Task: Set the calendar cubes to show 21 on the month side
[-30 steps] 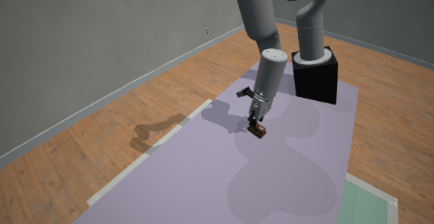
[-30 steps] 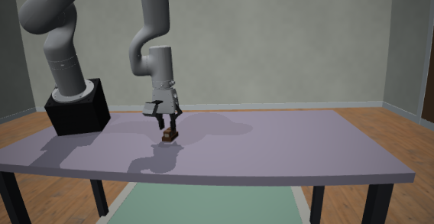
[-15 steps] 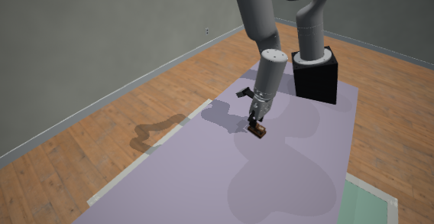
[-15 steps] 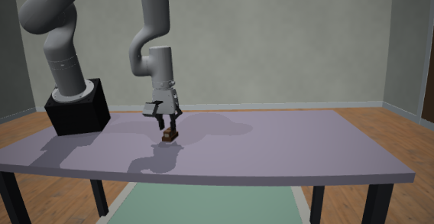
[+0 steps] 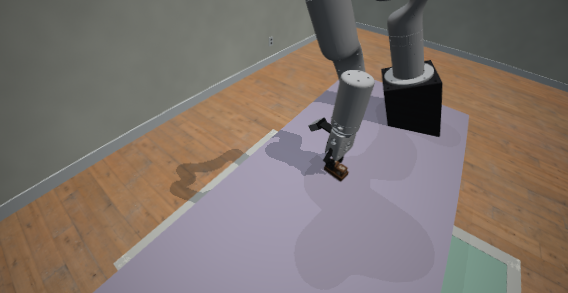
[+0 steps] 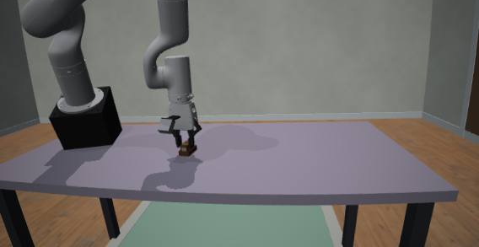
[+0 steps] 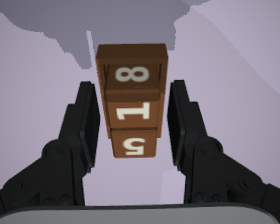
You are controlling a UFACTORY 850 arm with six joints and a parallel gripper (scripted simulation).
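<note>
My gripper is now 20 mm above the brown cube. From my hand the other things lie so: digit cube: 30 mm to the left, 20 mm below, 10 mm ahead; then brown tray: 40 mm below, 20 mm to the left.
</note>
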